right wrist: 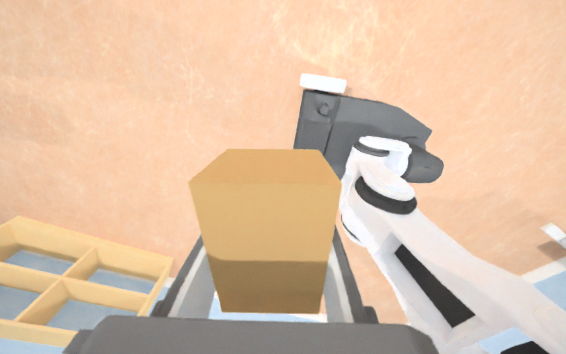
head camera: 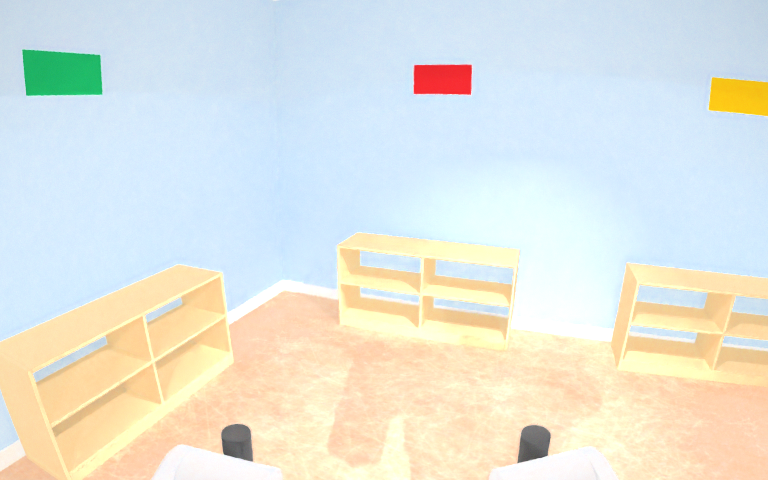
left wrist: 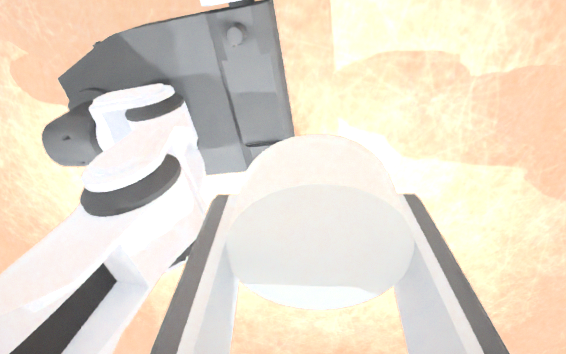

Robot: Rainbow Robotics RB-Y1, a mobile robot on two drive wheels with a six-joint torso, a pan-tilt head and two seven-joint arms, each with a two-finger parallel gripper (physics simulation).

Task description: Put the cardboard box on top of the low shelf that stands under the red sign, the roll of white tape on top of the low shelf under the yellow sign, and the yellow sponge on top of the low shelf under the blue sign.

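Places are measured from the robot's base along level axes (x ahead, y left, z up), in metres.
Pixels of known places: left gripper, between the fingertips: [left wrist: 314, 214]; right gripper, between the fingertips: [right wrist: 273, 219].
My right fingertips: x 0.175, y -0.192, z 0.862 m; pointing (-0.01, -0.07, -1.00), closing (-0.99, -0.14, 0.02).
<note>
For each thing: its top centre in the pictures, then the offset to it from my right fingertips. Level surfaces: height alone.
- white tape, centre of its top: [left wrist: 316, 260] 0.004 m back, 0.391 m left, 0.023 m up
- cardboard box, centre of its top: [right wrist: 268, 279] 0.000 m ahead, 0.002 m right, 0.041 m up
- low shelf, height of its surface: 0.252 m down
My left gripper [left wrist: 314, 214] is shut on the roll of white tape [left wrist: 320, 240], which shows as a white round thing between its fingers in the left wrist view. My right gripper [right wrist: 273, 219] is shut on the cardboard box [right wrist: 267, 220], a brown block in the right wrist view. In the head view a low shelf [head camera: 430, 246] stands under the red sign [head camera: 442, 79], a little right of the middle. Part of another low shelf [head camera: 696, 278] stands at the right edge under the yellow sign [head camera: 739, 96]. The yellow sponge and the blue sign do not show in these views.
In the head view a third low shelf [head camera: 113, 308] stands at the left along the wall, with a green sign [head camera: 62, 73] above. Part of a wooden shelf [right wrist: 120, 254] shows at the lower left of the right wrist view. My dark base [left wrist: 200, 90] [right wrist: 345, 120] shows in both wrist views.
</note>
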